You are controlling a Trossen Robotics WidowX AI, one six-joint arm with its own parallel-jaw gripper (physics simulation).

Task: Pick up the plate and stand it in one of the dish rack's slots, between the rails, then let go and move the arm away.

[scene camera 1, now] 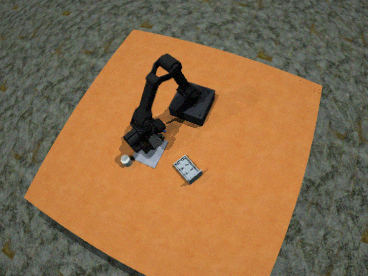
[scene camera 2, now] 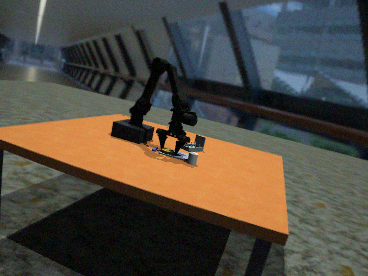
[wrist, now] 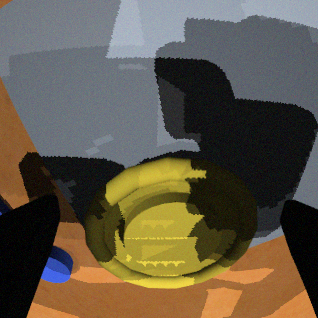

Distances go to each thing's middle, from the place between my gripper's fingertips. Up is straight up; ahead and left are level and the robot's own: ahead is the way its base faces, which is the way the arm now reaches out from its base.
Labels:
Right now my hand is right at the yellow plate (wrist: 170, 222). The rest, counted from my hand: grey mat (wrist: 96, 94): 30 mm to the left, 30 mm ahead, 10 mm below.

